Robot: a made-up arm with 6 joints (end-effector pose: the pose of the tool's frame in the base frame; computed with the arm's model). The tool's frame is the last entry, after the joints. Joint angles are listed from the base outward.
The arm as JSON. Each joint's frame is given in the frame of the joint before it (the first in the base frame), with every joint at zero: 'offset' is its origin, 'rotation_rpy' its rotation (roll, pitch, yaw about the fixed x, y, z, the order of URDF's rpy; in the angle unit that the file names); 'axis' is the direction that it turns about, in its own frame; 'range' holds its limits. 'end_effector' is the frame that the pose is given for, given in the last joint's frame.
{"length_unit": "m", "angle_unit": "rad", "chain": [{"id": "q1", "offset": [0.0, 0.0, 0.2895], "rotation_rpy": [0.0, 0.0, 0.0], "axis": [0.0, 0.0, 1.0], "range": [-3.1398, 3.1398]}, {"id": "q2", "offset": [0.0, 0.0, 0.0], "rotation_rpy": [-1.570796, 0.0, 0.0], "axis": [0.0, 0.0, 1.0], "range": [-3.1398, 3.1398]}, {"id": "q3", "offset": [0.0, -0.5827, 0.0], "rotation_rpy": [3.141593, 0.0, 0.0], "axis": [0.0, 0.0, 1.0], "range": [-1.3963, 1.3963]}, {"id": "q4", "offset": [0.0, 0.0, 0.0], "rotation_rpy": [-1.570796, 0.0, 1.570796], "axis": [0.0, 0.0, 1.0], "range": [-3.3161, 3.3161]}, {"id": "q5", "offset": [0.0, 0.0, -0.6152], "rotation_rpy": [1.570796, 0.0, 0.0], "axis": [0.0, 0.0, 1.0], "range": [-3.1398, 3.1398]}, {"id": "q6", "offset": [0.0, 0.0, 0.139], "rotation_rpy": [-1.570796, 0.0, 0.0], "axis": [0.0, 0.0, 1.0], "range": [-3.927, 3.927]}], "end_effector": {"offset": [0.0, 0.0, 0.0], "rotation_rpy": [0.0, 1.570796, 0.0]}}
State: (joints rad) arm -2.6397 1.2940 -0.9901 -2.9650 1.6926 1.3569
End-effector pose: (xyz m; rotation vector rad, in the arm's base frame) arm -0.0565 -0.1871 -0.0005 -1.0657 -1.1124 -0.0220
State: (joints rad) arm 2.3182 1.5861 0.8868 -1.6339 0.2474 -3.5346
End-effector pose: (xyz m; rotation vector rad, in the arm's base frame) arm -0.6618 0.7012 -0.2216 -1.4793 -0.9390 2.0288
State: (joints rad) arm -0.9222 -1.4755 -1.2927 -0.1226 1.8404 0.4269
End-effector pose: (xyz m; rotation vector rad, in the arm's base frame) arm -0.0930 -0.1056 0.4401 -1.0968 -1.7945 -1.1130
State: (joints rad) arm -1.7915 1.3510 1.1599 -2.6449 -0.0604 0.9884
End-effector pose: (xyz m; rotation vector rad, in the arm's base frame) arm -0.1347 -1.1587 0.2347 1.2829 -1.3700 -1.4024
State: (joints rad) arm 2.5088 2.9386 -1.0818 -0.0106 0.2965 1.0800
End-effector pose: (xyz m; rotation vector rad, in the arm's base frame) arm 0.3031 -0.0499 0.1934 1.7528 -0.9365 0.1980
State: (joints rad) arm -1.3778 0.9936 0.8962 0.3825 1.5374 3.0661
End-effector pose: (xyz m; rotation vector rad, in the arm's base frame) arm 0.0855 -1.1098 0.5993 1.6462 -0.8421 1.0470
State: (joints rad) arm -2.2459 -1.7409 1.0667 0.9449 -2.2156 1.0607
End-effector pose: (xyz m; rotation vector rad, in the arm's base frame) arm 0.6817 0.9817 0.2861 -0.3875 0.1928 -2.9664
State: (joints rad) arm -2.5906 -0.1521 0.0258 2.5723 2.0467 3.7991
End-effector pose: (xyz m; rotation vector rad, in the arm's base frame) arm -0.3681 -0.3636 1.0481 1.3910 0.5517 -0.9756
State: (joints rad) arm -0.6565 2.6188 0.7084 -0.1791 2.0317 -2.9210
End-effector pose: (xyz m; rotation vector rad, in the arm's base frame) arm -0.0338 -0.1466 -0.7872 2.5908 -1.1506 0.0051
